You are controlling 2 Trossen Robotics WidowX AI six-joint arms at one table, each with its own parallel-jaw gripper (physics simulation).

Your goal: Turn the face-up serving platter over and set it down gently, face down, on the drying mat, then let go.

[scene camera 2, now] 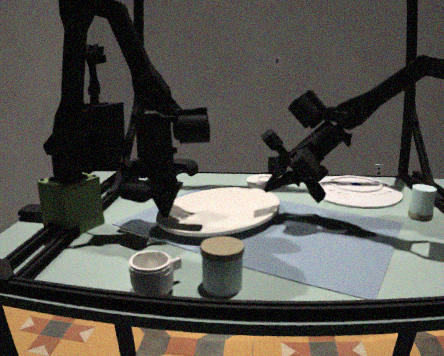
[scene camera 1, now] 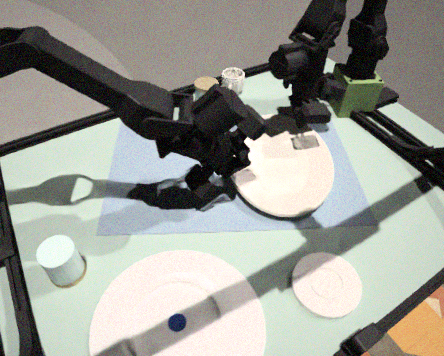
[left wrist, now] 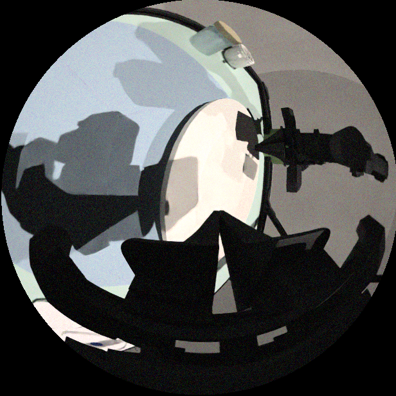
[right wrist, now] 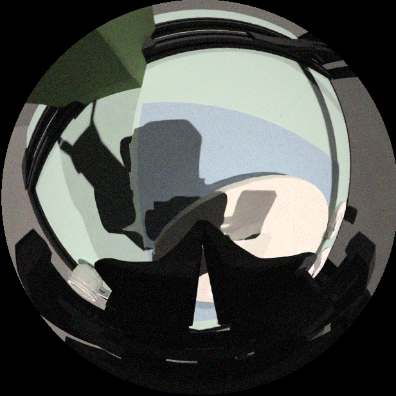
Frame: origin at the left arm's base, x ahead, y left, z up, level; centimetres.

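Seen in the pictures: left gripper, between the fingertips: (scene camera 2: 264,190) (scene camera 1: 249,163); right gripper, between the fingertips: (scene camera 2: 165,217) (scene camera 1: 299,127); right arm's base, origin of its link: (scene camera 2: 67,178) (scene camera 1: 359,72).
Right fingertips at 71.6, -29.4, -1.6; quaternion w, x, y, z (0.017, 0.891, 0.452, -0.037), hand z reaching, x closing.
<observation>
Offsets run from my right fingertips to a thing's top centre, as dx, dy, dz. Level surfaces: height alone.
The round cream platter @(-12.0, -4.2, +0.4) (scene camera 1: 292,175) (scene camera 2: 225,210) (left wrist: 215,150) (right wrist: 295,210) lies nearly level on the blue drying mat @(dz -2.1) (scene camera 1: 145,215) (scene camera 2: 340,265) (left wrist: 50,70) (right wrist: 240,130), with dark shadow under its rim. Its upper side looks smooth; I cannot surely tell which face is up. My left gripper (scene camera 1: 234,181) (scene camera 2: 268,189) (left wrist: 217,214) is shut and empty beside the platter's left edge in scene camera 1; contact is unclear. My right gripper (scene camera 1: 300,133) (scene camera 2: 165,215) (left wrist: 254,148) (right wrist: 202,224) is shut and empty at the platter's back edge in scene camera 1, its tips partly hidden there.
A large plate with a blue dot @(-51.2, -17.8, +0.4) (scene camera 1: 177,322) and a small plate @(-28.0, -29.1, -0.7) (scene camera 1: 327,285) lie in front of the mat in scene camera 1. A pale cup @(-60.0, +2.4, +4.8) (scene camera 1: 62,262) stands left. A mug @(+0.3, +24.4, +3.3) (scene camera 2: 151,272) and a lidded jar @(-9.4, +24.1, +4.8) (scene camera 2: 222,270) stand beyond the mat. A green block (scene camera 1: 352,95) stands back right.
</observation>
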